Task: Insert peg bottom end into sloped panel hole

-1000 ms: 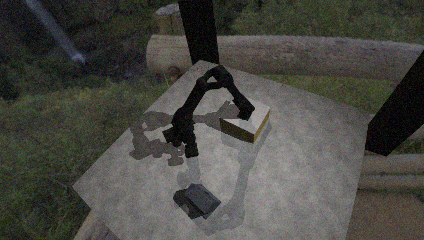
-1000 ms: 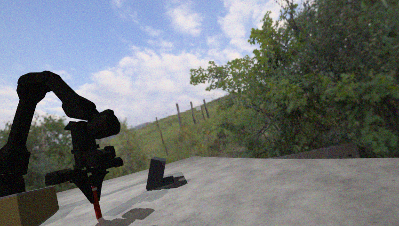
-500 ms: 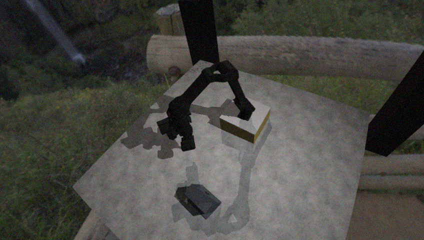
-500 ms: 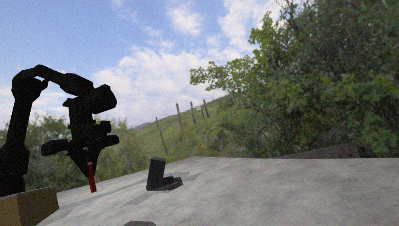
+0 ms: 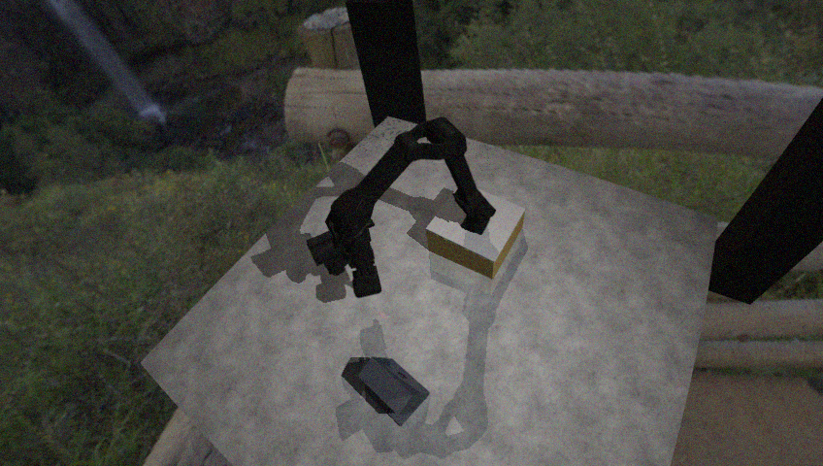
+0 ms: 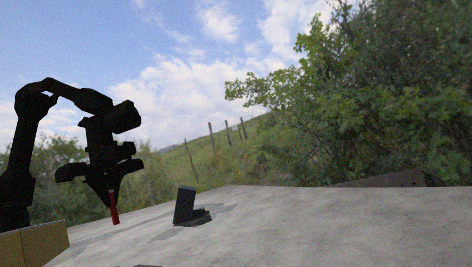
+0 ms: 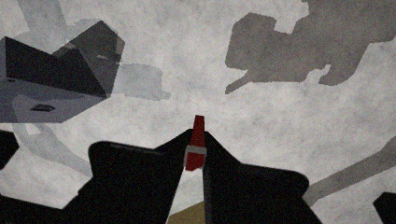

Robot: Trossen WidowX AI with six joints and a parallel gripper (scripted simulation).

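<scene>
The dark sloped panel is 190 mm ahead of my gripper tip, 180 mm to the left of it and 60 mm below it. Also, from my gripper tip: red peg 20 mm above.
</scene>
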